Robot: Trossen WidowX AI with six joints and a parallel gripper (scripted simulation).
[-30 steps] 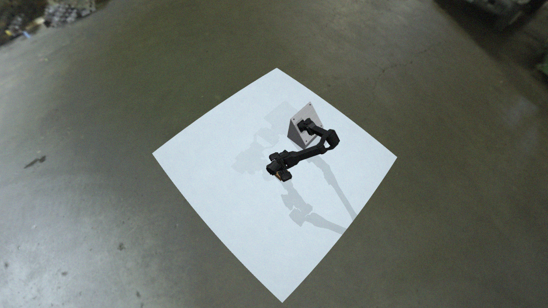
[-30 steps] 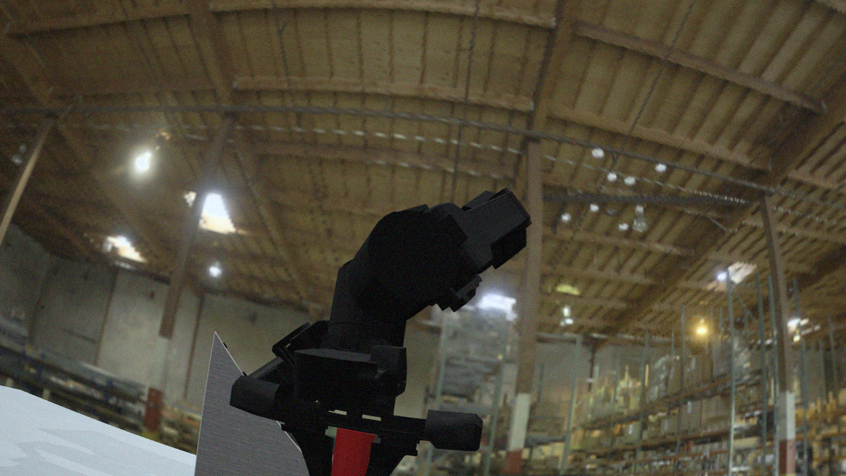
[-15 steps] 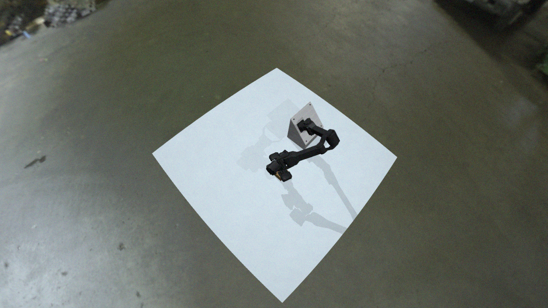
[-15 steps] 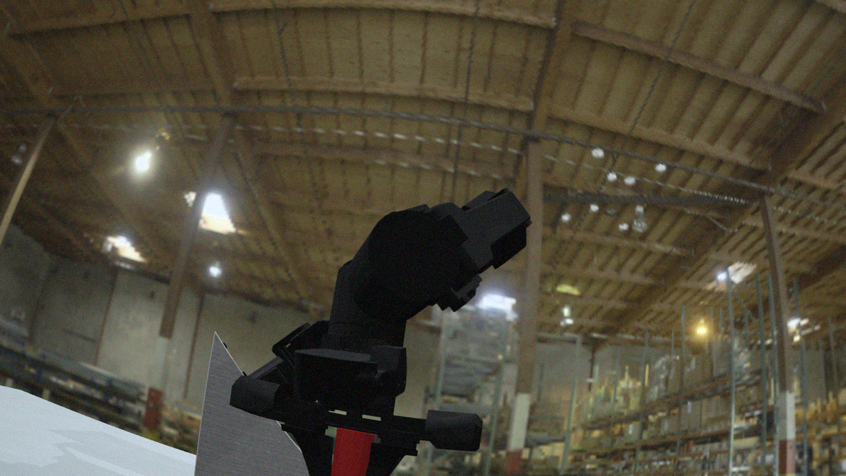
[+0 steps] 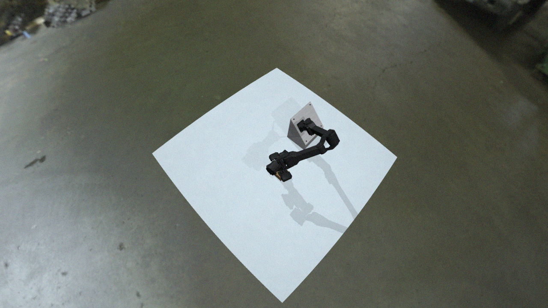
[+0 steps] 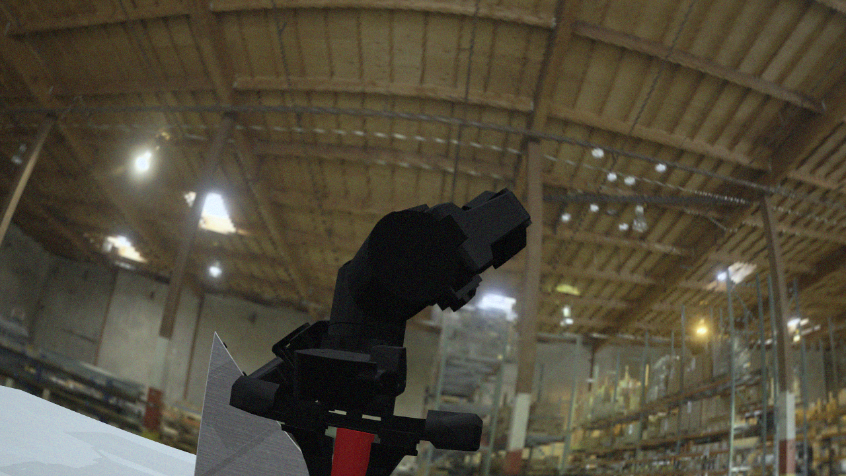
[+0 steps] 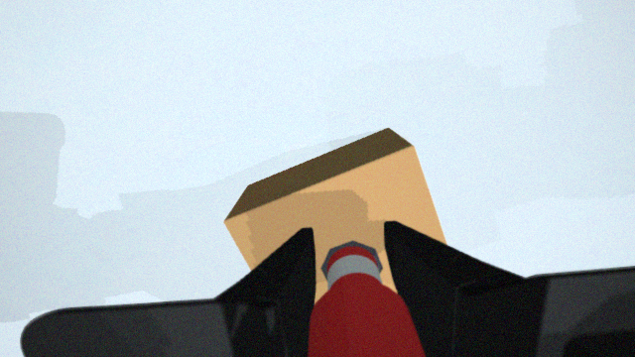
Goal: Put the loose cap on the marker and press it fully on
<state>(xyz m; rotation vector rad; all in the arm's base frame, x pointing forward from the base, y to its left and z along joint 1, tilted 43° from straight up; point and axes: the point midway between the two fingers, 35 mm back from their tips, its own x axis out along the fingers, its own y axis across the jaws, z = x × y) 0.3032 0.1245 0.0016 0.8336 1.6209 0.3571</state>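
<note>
Now: the red cap 10 mm behind my gripper tip and 50 mm above it.
</note>
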